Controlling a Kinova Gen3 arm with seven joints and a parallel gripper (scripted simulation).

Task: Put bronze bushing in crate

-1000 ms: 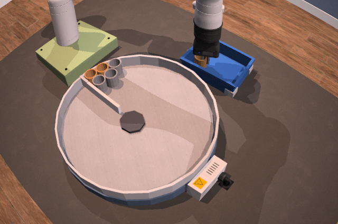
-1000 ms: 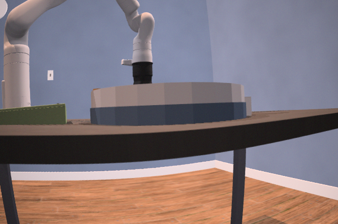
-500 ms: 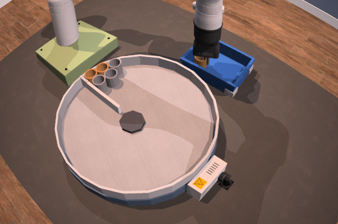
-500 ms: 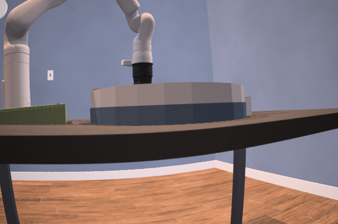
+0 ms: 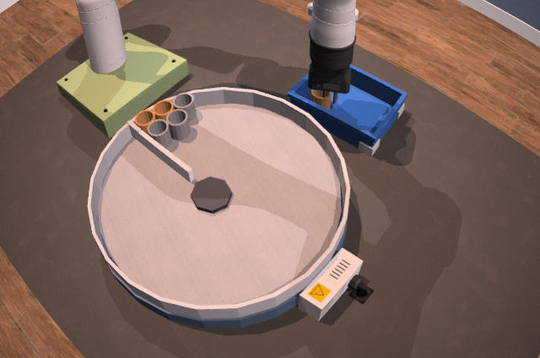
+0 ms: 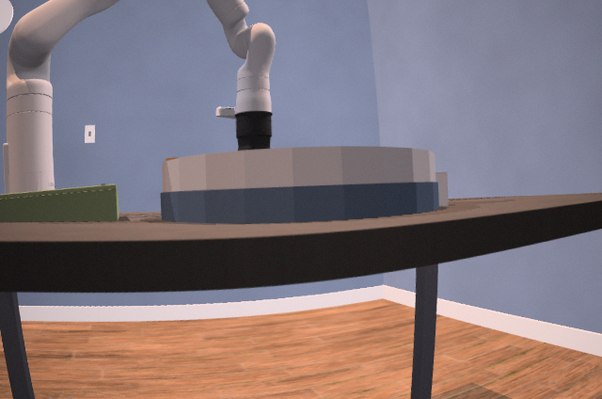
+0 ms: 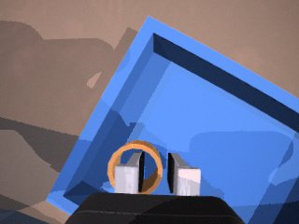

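Right now my hand is 30 mm short of the blue crate, 20 mm to the right of it and 20 mm above it. Also, from my hand: turning table 20 mm ahead, 310 mm to the right, 10 mm above.
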